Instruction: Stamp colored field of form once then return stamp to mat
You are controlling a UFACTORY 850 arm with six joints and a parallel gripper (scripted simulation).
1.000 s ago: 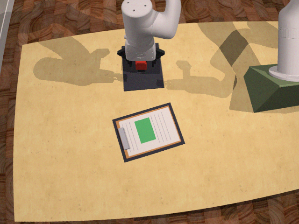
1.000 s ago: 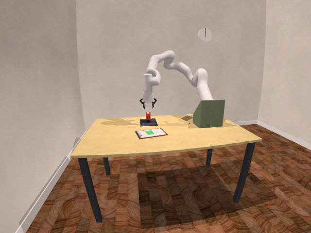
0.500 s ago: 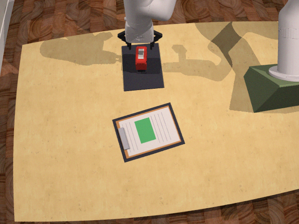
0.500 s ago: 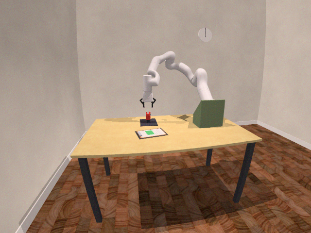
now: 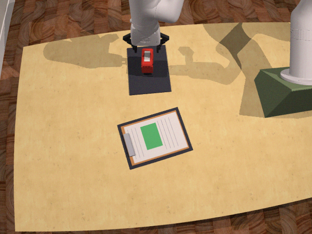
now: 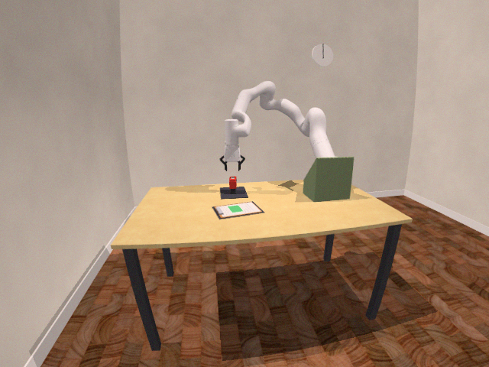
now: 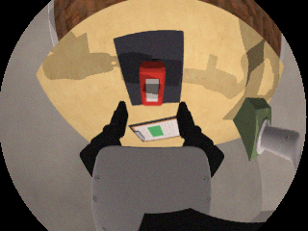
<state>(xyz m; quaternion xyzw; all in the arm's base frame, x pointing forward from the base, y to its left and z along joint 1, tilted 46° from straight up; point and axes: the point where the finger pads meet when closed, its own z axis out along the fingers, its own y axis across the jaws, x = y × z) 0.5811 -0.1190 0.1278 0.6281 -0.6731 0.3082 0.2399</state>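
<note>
My hand is 11 cm above the red stamp. Also, from my hand: mat (16 cm below); then form (1 cm ahead, 30 cm to the left, 16 cm below).
</note>
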